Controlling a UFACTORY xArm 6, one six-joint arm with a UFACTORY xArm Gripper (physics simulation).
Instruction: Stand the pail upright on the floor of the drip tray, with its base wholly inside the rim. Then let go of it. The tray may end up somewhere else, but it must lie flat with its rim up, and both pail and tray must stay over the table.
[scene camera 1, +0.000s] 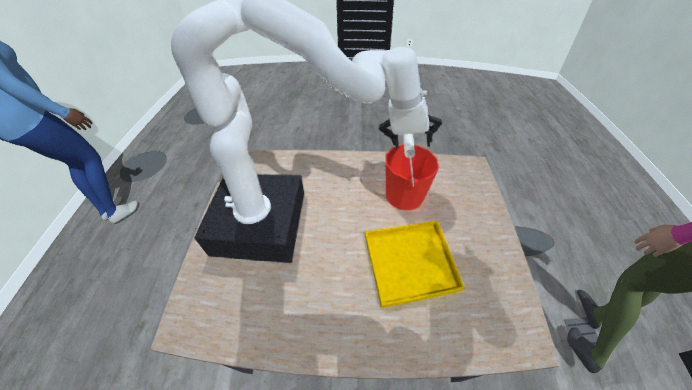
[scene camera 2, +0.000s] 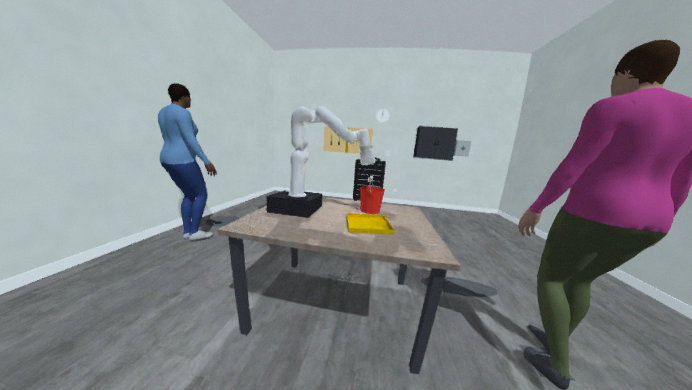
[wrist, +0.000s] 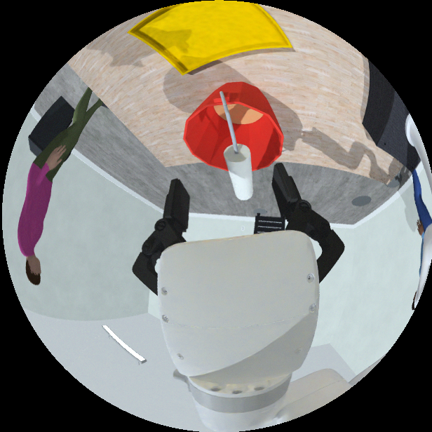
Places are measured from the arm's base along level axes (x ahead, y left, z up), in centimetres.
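Where they show: gripper, fingertip midpoint: (scene camera 1: 412, 144) (scene camera 2: 370, 172); arm's base, link origin: (scene camera 1: 252, 209) (scene camera 2: 297, 195).
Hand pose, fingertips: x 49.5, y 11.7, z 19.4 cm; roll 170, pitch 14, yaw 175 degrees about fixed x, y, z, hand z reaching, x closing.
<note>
Things, the pixels of their top centre, and the offset from my fingertips. "pt": a spot on its surface instead. Level surfaces: height alone.
- red pail, surface spot: (scene camera 1: 407, 192) (scene camera 2: 369, 199) pt dx +1.2, dy -1.2, dz -19.4 cm
- yellow drip tray, top centre: (scene camera 1: 413, 258) (scene camera 2: 368, 220) dx +3.2, dy -21.7, dz -27.8 cm
- table, surface height: dz -30.2 cm
The red pail (scene camera 1: 407, 192) (scene camera 2: 371, 201) (wrist: 197, 132) stands upright on the table, behind the yellow drip tray (scene camera 1: 412, 262) (scene camera 2: 370, 223) (wrist: 215, 35) in the scene camera 1 view. The tray lies flat, rim up, and does not touch the pail. The pail's handle is raised, with its white grip (scene camera 1: 409, 145) (scene camera 2: 370, 178) (wrist: 240, 174) above the opening. My gripper (scene camera 1: 413, 145) (wrist: 227, 179) is open above the pail. The grip shows in the gap between the spread fingers, nearer the right finger in the wrist view, and neither finger visibly touches it. The fingers are unclear in the scene camera 2 view.
The arm's black base block (scene camera 1: 255, 215) (scene camera 2: 294, 204) stands on the left part of the table (scene camera 1: 330, 280) (scene camera 2: 320, 235). The pail is near the far table edge. One person in blue (scene camera 2: 177, 132) stands left of the table and another in magenta (scene camera 2: 620, 160) stands to the right.
</note>
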